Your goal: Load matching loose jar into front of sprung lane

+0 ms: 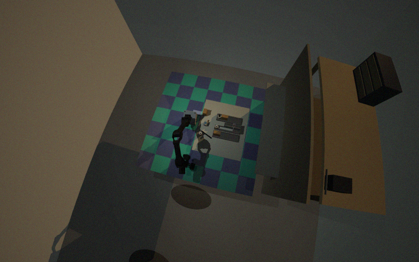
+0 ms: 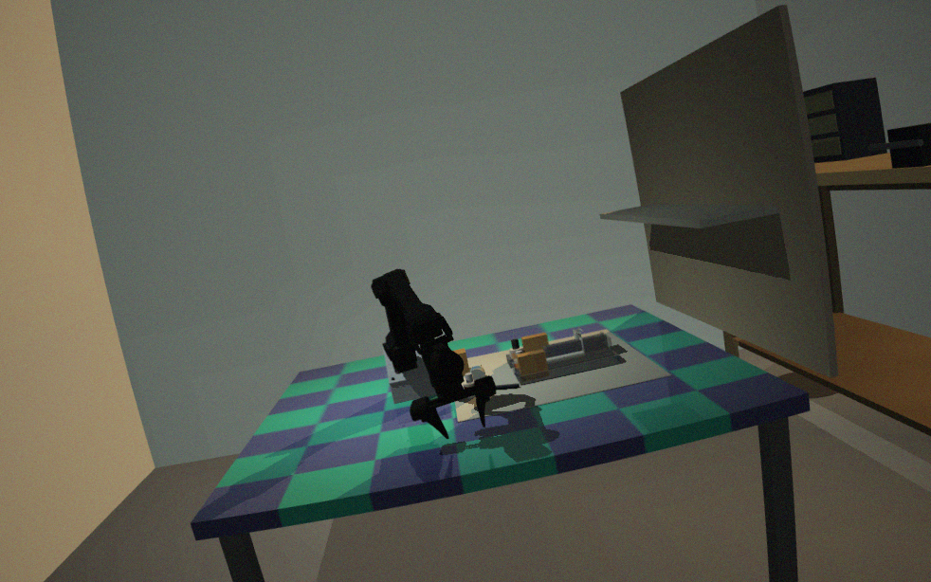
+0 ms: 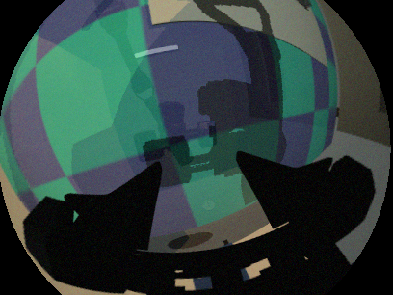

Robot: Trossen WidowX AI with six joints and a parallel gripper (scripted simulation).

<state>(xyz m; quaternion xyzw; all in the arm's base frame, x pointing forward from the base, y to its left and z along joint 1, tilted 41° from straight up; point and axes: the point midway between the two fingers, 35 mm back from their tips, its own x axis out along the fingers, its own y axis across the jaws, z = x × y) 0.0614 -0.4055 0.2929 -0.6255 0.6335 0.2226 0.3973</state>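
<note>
Right now the thin black stick is 350 mm to the left of my gripper tip, 140 mm ahead of it and 20 mm below it. The rest, counted from my gripper tip: tan upright piece: 610 mm to the left, 100 mm ahead, 10 mm above; lane rack: 450 mm to the left, 400 mm ahead, 10 mm below.
</note>
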